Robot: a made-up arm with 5 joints.
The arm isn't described. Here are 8 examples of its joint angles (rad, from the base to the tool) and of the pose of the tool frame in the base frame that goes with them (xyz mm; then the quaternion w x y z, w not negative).
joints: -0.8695 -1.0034 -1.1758 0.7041 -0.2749
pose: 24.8 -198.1 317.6 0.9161 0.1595 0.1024 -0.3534
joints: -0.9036 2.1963 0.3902 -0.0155 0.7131
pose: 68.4 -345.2 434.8 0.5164 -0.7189 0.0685 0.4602
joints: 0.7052 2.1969 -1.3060 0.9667 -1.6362
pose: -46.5 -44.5 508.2 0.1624 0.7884 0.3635 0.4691
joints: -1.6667 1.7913 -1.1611 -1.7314 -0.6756
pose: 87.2 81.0 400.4 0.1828 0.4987 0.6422 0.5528
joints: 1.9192 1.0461 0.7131 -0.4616 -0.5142
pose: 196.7 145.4 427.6 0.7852 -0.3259 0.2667 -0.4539
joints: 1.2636 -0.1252 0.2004 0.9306 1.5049
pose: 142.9 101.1 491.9 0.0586 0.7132 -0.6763 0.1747
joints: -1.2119 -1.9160 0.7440 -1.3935 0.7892
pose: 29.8 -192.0 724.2 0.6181 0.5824 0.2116 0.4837
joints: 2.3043 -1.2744 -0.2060 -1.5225 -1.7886
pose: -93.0 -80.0 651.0 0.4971 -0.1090 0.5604 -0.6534
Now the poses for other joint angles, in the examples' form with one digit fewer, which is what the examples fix.
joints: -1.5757 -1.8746 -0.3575 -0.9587 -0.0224
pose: 86 -23 513 0.744 -0.047 0.542 0.387
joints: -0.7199 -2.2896 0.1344 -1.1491 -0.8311
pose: 84 -258 672 0.964 0.070 0.131 0.221
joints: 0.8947 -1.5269 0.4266 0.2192 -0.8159
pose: -197 -8 511 0.643 0.559 -0.435 -0.291
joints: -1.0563 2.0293 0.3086 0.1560 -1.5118
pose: -35 -320 364 0.220 0.785 0.534 -0.224
